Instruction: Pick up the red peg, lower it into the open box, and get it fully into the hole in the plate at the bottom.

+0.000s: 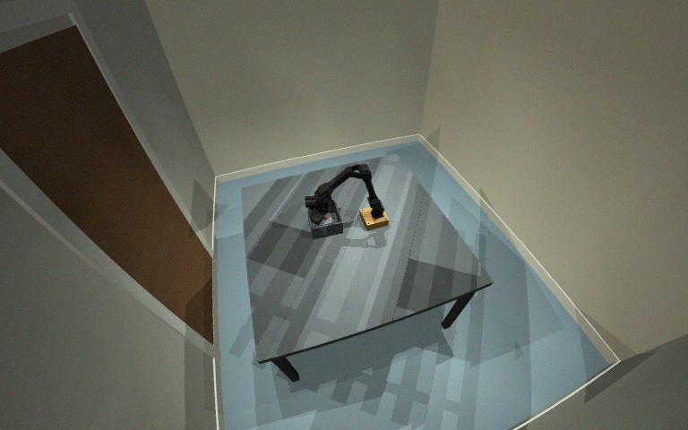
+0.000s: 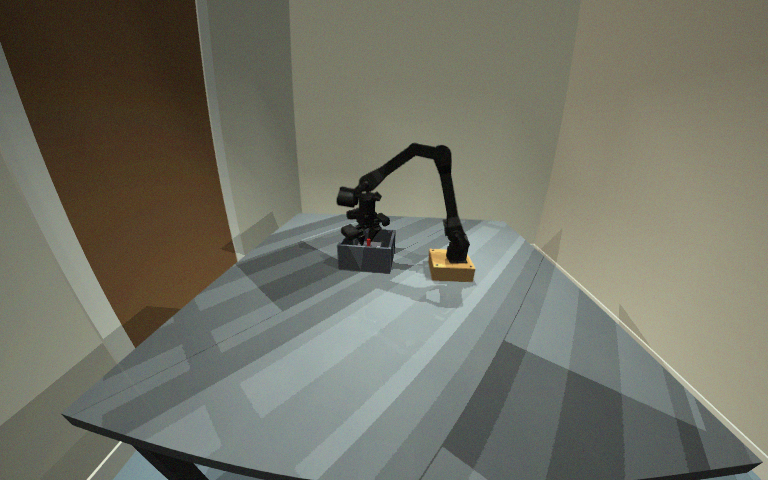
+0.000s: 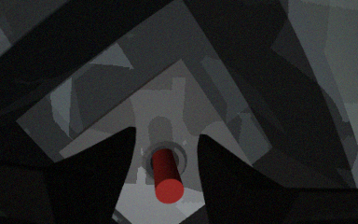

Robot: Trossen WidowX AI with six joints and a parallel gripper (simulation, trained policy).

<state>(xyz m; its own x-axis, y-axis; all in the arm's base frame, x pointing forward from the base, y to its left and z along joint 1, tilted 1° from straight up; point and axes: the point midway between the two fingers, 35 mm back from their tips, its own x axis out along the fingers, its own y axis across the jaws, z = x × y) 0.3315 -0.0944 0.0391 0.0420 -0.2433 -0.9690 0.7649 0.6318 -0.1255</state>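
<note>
Right now my gripper tip is 10 mm past the red peg and 10 mm to the right of it. Also, from my gripper tip: dark grey box (10 mm behind, 10 mm to the left, 40 mm below); plate (10 mm behind, 10 mm to the left, 20 mm below).
</note>
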